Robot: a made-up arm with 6 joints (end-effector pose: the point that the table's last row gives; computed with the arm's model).
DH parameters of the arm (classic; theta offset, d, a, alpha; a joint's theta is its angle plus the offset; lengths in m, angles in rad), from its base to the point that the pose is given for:
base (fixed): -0.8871 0 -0.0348 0
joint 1: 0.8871 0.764 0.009 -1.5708
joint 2: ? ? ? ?
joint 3: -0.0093 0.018 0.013 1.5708
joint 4: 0 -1.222 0 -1.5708
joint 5: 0 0.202 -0.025 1.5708
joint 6: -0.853 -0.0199 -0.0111 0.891
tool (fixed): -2.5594 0.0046 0 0
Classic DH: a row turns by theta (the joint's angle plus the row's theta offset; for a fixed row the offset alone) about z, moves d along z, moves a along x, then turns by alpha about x.
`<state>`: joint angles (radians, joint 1 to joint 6).
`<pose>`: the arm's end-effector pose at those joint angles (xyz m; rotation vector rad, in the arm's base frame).
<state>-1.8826 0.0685 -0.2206 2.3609 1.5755 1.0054</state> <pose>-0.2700 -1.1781 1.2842 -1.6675 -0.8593 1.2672</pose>
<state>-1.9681 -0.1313 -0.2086 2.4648 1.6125 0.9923</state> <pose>-0.3112 -1.0377 1.5140 -1.6562 -0.6495 1.4211</pose>
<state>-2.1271 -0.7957 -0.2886 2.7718 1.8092 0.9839</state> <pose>-0.1310 -0.4676 1.9035 -1.4102 -0.1249 1.7457</pose>
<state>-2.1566 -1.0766 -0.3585 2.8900 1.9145 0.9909</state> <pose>0.0044 -0.2476 1.9165 -1.2774 0.0339 1.8053</pose>
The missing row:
joint 2: 1.5615 0 -0.751 3.1416
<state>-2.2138 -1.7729 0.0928 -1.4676 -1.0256 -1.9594</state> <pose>0.4761 0.7471 1.8613 1.2829 -1.0064 -1.2944</pose>
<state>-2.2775 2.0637 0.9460 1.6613 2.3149 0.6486</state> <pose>-0.9149 -1.0003 -0.5670 -1.6411 -1.5710 -0.6206</pose>
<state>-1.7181 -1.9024 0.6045 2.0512 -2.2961 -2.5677</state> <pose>0.2960 1.7857 1.0946 -1.0613 1.3941 -0.5083</pose>
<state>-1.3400 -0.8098 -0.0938 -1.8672 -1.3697 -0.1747</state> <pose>0.1547 -0.4945 1.9440 0.9029 -0.6392 -0.7021</pose>
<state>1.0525 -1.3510 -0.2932 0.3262 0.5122 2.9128</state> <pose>0.0557 -0.2292 2.0262 1.9161 1.5031 1.1681</pose>
